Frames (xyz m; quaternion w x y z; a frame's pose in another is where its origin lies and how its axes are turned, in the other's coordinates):
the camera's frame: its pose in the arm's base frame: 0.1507 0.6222 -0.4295 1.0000 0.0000 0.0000 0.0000
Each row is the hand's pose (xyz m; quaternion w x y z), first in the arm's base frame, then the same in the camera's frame.
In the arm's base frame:
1: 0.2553 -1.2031 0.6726 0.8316 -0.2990 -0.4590 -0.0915
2: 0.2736 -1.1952 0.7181 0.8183 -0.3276 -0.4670 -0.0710
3: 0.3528 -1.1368 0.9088 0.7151 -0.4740 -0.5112 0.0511
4: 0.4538 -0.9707 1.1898 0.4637 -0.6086 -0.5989 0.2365
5: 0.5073 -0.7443 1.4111 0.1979 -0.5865 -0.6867 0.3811
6: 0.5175 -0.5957 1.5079 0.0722 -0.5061 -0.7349 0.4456
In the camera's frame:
1: 0.1046 -1.8253 1.1021 0.8316 -0.2990 -0.4590 -0.0915
2: 0.1229 -1.8174 1.1476 0.8183 -0.3276 -0.4670 -0.0710
3: 0.2021 -1.7590 1.3383 0.7151 -0.4740 -0.5112 0.0511
4: 0.3031 -1.5929 1.6193 0.4637 -0.6086 -0.5989 0.2365
5: 0.3566 -1.3665 1.8406 0.1979 -0.5865 -0.6867 0.3811
6: 0.3668 -1.2179 1.9374 0.0722 -0.5061 -0.7349 0.4456

